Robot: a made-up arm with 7 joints.
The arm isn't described. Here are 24 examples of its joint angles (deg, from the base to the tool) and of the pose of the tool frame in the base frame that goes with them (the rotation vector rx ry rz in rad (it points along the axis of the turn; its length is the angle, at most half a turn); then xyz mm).
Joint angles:
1: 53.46 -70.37 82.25 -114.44 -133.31 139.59 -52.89
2: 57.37 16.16 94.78 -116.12 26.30 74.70 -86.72
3: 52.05 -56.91 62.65 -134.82 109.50 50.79 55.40
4: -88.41 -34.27 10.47 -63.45 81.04 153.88 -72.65
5: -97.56 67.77 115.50 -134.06 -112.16 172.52 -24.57
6: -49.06 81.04 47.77 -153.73 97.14 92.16 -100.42
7: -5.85 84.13 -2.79 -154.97 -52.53 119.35 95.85
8: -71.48 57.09 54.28 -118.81 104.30 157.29 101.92
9: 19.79 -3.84 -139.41 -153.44 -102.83 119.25 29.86
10: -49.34 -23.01 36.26 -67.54 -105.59 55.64 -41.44
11: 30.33 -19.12 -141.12 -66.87 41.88 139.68 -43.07
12: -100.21 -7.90 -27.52 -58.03 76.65 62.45 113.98
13: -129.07 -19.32 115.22 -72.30 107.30 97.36 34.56
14: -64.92 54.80 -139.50 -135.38 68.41 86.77 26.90
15: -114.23 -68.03 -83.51 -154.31 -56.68 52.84 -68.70
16: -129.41 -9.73 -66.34 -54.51 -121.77 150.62 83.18
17: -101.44 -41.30 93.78 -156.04 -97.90 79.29 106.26
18: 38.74 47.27 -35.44 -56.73 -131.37 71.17 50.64
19: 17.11 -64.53 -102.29 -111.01 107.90 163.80 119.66
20: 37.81 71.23 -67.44 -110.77 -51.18 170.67 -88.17
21: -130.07 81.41 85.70 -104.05 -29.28 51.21 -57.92
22: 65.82 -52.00 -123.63 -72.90 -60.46 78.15 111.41
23: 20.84 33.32 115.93 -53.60 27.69 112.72 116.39
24: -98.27 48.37 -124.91 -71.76 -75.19 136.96 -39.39
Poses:
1: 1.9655 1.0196 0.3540 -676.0 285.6 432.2
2: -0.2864 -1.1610 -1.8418 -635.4 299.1 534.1
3: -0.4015 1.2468 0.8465 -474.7 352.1 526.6
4: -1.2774 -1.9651 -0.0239 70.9 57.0 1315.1
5: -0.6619 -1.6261 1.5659 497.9 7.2 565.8
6: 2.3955 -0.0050 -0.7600 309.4 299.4 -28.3
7: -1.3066 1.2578 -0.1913 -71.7 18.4 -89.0
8: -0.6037 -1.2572 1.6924 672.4 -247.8 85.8
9: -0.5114 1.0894 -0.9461 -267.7 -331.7 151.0
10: -1.5070 0.5697 -0.8039 333.2 50.5 1183.9
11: -0.7991 -1.1868 -1.3897 -463.9 -682.7 917.9
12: -1.5628 0.4500 2.4499 -196.4 -284.2 1207.9
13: 1.6106 0.1228 -0.5826 790.2 70.5 912.0
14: 0.0369 0.7544 1.9602 -453.5 2.6 677.5
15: 0.8721 -0.5778 -1.0962 -332.7 57.8 191.9
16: 2.1861 -1.3314 0.9669 -393.6 289.0 1157.4
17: -2.4251 -0.7128 -0.2393 368.6 -151.8 230.4
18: -2.4907 -1.2901 -0.4613 890.3 296.1 631.1
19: -1.3136 -0.7519 0.0764 -217.7 -743.9 235.4
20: -0.8334 1.3195 2.1693 668.6 -202.0 77.0
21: 1.1947 -0.0818 0.7468 320.0 -659.3 283.5
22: -0.7063 0.3796 -2.8688 121.7 -884.9 357.2
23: 0.4388 1.5566 0.1260 63.6 519.3 1193.3
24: 0.4499 2.6894 -0.9134 -582.2 -198.7 1043.2
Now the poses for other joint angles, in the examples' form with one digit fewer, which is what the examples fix.
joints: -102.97 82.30 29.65 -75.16 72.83 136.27 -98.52
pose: 0.404 -1.239 -0.993 134 -907 -164
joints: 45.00 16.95 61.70 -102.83 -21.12 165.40 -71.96
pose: -0.383 1.349 -2.679 -227 759 630
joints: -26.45 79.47 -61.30 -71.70 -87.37 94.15 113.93
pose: -2.655 -0.438 -0.686 389 -816 175
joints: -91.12 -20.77 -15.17 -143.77 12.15 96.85 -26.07
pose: 0.598 -0.079 -1.398 -87 -463 405
